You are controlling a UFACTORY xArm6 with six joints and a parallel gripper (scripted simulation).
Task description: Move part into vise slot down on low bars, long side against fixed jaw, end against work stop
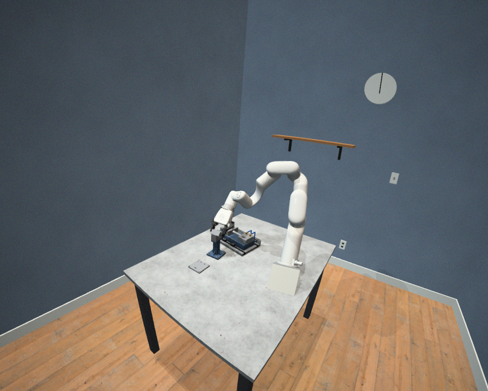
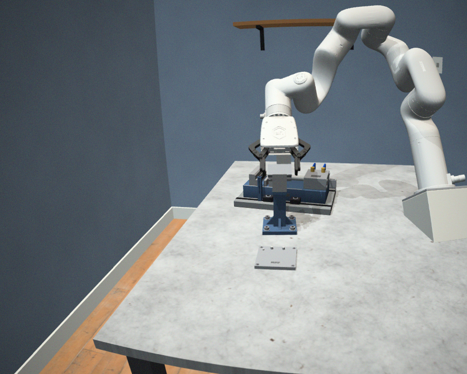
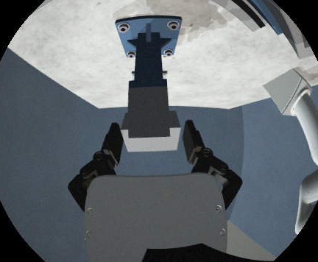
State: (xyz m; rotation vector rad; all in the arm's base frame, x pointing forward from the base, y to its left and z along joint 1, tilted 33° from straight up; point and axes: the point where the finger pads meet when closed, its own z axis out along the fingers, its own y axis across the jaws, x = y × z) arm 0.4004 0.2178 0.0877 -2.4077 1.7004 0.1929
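The part is 1 cm to the left of my hand and 1 cm below it. Round my hand: cylinder rod 19 cm to the right, 8 cm below, 1 cm ahead; then work stop post 12 cm to the right, 10 cm below, 9 cm ahead; then work stop 15 cm to the right, 9 cm ahead, 7 cm below.
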